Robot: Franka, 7 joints.
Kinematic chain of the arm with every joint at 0, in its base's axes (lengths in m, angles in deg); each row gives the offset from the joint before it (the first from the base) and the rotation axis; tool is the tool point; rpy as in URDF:
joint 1: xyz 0 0 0.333 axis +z
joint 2: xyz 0 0 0 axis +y
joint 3: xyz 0 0 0.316 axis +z
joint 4: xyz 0.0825 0 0 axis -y
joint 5: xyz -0.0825 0 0.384 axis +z
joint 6: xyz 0 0 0 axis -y
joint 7: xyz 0.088 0 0 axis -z
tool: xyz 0 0 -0.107 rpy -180 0 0
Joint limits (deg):
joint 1: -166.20..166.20
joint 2: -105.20..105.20
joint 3: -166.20..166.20
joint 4: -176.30..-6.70
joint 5: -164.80..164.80
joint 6: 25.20..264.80
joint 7: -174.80..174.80
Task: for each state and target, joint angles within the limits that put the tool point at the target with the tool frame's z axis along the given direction. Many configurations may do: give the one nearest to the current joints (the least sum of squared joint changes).
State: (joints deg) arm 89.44 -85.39 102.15 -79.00 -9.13 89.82 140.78
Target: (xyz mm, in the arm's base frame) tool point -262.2 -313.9 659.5 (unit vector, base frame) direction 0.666 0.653 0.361
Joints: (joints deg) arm 106.50 -100.98 54.10 -110.39 -47.52 72.36 140.78
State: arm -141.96 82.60 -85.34 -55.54 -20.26 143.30 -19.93
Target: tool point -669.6 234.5 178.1 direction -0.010 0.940 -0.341
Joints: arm -147.80 77.79 -66.52 -91.70 -11.64 147.34 -19.93
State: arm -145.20 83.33 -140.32 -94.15 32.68 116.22 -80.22
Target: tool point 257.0 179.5 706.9 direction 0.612 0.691 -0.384
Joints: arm -165.86 54.97 -166.20 -139.54 52.70 143.22 -80.22
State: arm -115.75 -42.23 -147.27 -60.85 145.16 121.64 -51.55
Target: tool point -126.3 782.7 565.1 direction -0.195 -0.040 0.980
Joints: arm -93.02 -64.19 -147.40 -33.09 139.47 87.74 -51.55
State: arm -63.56 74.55 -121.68 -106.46 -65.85 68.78 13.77
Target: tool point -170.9 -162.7 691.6 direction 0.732 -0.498 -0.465
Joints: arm -102.66 93.81 -143.32 -122.59 -68.46 25.20 13.77
